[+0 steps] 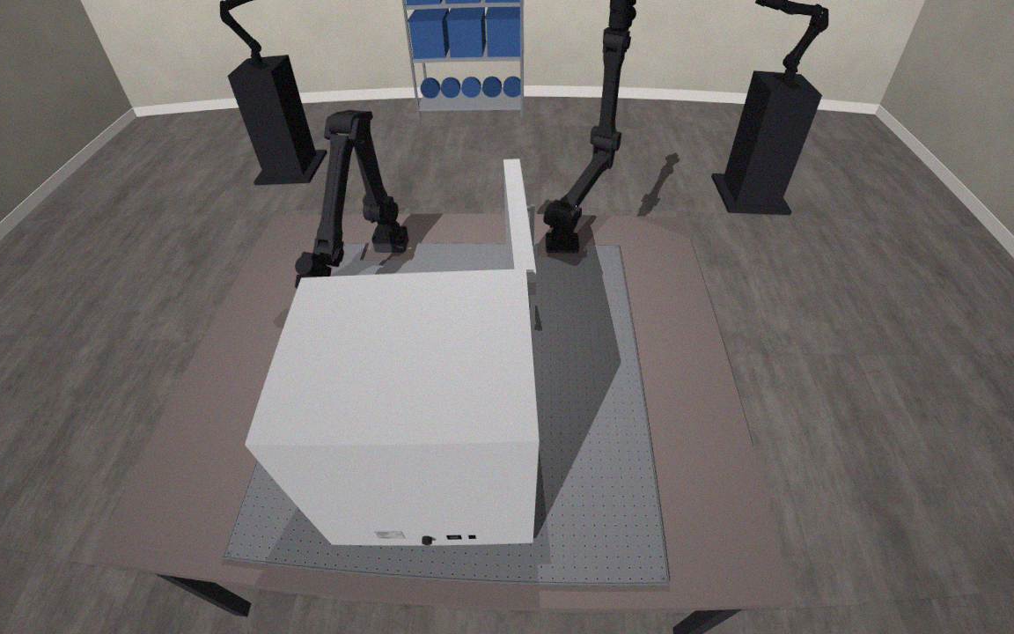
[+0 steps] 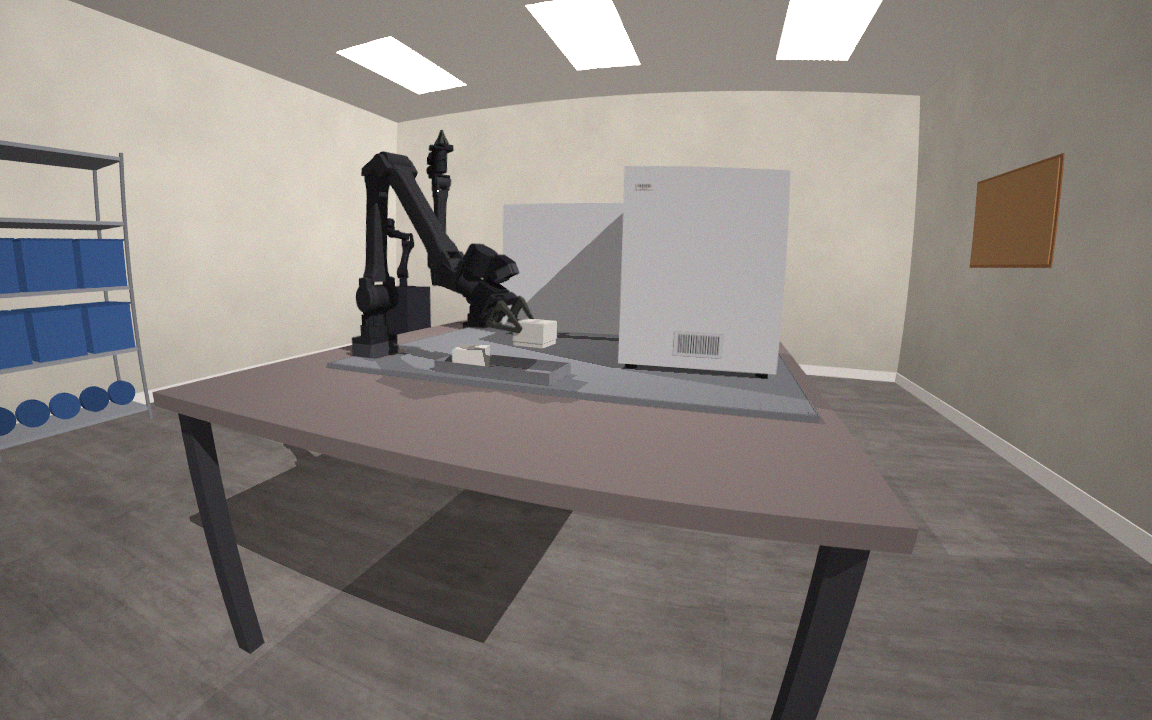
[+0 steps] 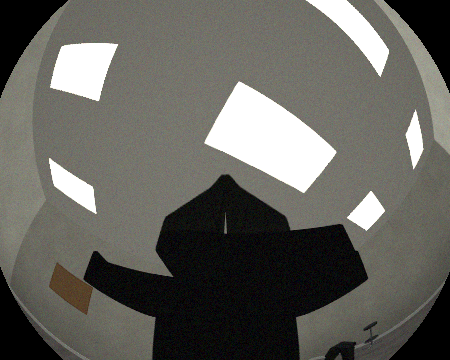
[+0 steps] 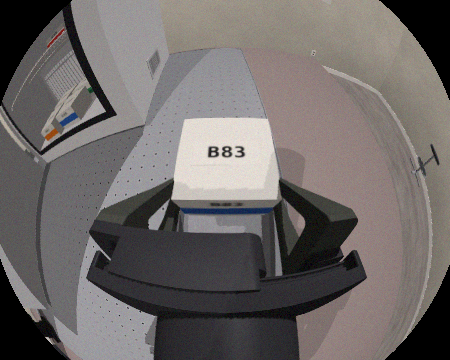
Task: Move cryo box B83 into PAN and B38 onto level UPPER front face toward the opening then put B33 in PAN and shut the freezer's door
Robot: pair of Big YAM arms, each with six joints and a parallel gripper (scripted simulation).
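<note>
The transfer pan is 11 cm below my right hand and 6 cm behind it. Round my right hand: green-banded cryo box 35 cm to the left, 32 cm ahead; then orange-banded cryo box 43 cm to the left, 21 cm ahead; then wire shelf 40 cm to the left, 35 cm ahead, 19 cm above.
</note>
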